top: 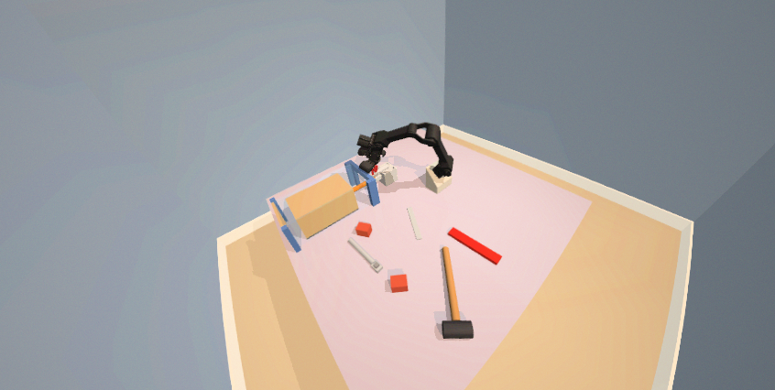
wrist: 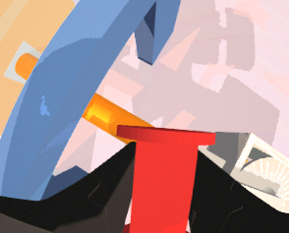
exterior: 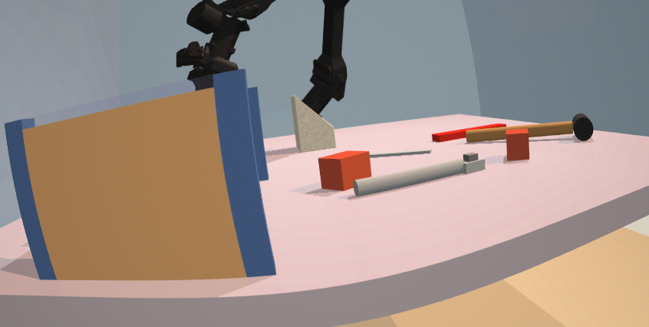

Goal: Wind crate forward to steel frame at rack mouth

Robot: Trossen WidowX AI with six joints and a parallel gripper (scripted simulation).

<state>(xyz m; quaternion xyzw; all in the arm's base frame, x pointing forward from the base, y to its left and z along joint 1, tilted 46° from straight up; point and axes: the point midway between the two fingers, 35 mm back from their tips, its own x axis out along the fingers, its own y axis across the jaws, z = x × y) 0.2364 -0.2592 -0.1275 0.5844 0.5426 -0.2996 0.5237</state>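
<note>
Now: gripper tip 40 mm past the pale crank arm, 20 mm to the right of it and 30 mm above it. The rest, counted from my gripper tip: red knob (20 mm to the left); then pale winch (120 mm behind, 10 mm to the left, 100 mm below); then blue frame (50 mm ahead, 10 mm to the right, 30 mm below).
</note>
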